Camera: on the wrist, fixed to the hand. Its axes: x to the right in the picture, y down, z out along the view.
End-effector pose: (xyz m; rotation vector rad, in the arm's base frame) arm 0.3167 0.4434 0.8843 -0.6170 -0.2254 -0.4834
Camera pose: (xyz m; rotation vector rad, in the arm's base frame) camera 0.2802 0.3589 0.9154 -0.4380 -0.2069 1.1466
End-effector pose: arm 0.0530 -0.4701 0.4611 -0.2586 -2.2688 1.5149
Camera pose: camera 0.0603 -0.4834 0.5570 1.2040 1.1867 -1.6304
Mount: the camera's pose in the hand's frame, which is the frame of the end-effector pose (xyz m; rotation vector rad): 0.0100 -0.0936 -0.0239 0.3063 -0.4676 1.5137
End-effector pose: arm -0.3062 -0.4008 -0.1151 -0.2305 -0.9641 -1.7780
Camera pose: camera -0.3841 -0.4130 -0.1717 -0.9092 -0.9138 -0.1784
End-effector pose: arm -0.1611 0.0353 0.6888 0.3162 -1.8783 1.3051
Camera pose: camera -0.0996 0.0178 0.7619 0.6932 1.6757 -1.9326
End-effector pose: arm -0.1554 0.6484 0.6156 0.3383 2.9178 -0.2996
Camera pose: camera -0.1916 0.5665 0.6531 1.9336 1.4946 -0.4320
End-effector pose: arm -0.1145 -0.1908 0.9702 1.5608 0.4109 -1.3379
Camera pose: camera -0.1704 -0.1327 0.9160 1.1600 -1.1277 -0.4575
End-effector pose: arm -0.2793 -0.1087 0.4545 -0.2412 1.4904 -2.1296
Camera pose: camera -0.3275 -0.0703 0.5296 0.3860 0.5887 -0.8949
